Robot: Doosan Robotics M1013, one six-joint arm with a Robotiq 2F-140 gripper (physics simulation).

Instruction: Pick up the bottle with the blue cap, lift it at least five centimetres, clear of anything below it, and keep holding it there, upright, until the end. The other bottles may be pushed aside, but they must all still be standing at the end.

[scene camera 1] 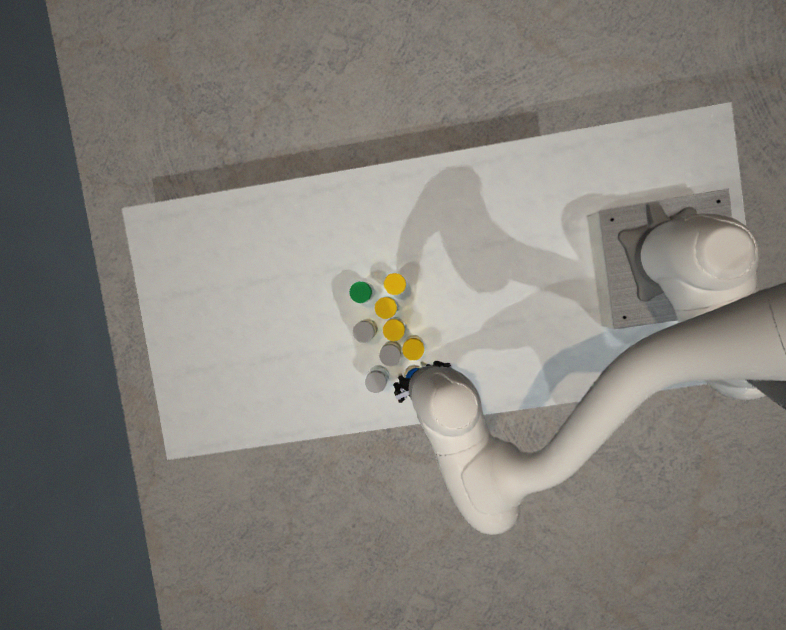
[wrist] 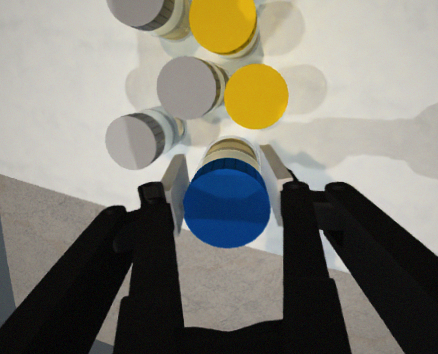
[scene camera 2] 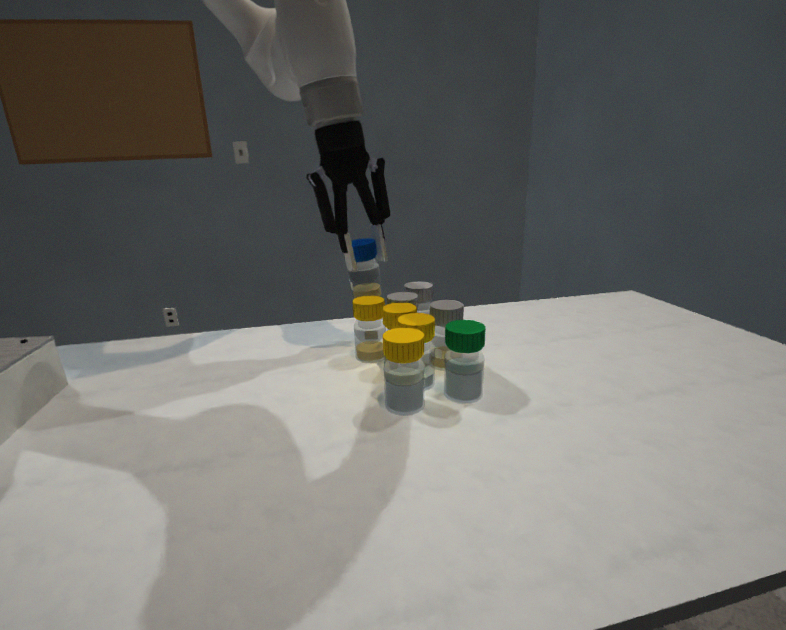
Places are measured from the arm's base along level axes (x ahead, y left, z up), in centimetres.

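Where they show: gripper, fingertip midpoint: [scene camera 1: 412, 372] [wrist: 224, 167] [scene camera 2: 367, 265].
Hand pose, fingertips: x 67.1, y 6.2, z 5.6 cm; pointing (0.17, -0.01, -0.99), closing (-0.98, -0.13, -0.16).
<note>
After its pixels a point has its place.
The blue-capped bottle [scene camera 1: 412, 373] @[x 66.9, y 5.7, z 9.6 cm] [scene camera 2: 364, 270] @[x 66.1, y 5.2, z 5.0 cm] [wrist: 227, 207] @[x 66.3, y 7.5, z 9.6 cm] is between the fingers of my gripper [scene camera 2: 367, 252] @[x 67.1, y 6.2, z 5.6 cm] [wrist: 224, 167] @[x 67.1, y 6.2, z 5.6 cm], which is shut on it near the cap. In the scene camera 2 view it is raised, its cap well above the other caps, and looks about upright; its bottom is hidden behind a yellow-capped bottle [scene camera 1: 412, 348] @[x 65.4, y 1.2, z 0.7 cm] [scene camera 2: 369, 328] @[x 64.4, y -0.9, z -3.4 cm] [wrist: 256, 96] @[x 65.2, y 1.4, z 0.7 cm]. The green-capped bottle [scene camera 1: 360, 292] @[x 73.0, y -16.5, z 0.7 cm] [scene camera 2: 464, 360] @[x 71.7, y -18.7, z -3.2 cm] stands at the far end of the group. Three grey-capped bottles, one of them [scene camera 1: 375, 380] @[x 76.9, y 5.7, z 0.7 cm] [wrist: 132, 141] @[x 76.8, y 5.9, z 0.7 cm] nearest the gripper, and the other yellow-capped bottles stand upright.
The bottles stand close together on the white table [scene camera 1: 229, 295] @[x 108.6, y -28.2, z -9.8 cm] [scene camera 2: 590, 459] @[x 78.1, y -35.0, z -9.8 cm], beside the held bottle. The table's long edge runs under the arm in the scene camera 1 view. The arm's base plate [scene camera 1: 606, 288] @[x 14.6, y 3.4, z -2.8 cm] is at the table's right end.
</note>
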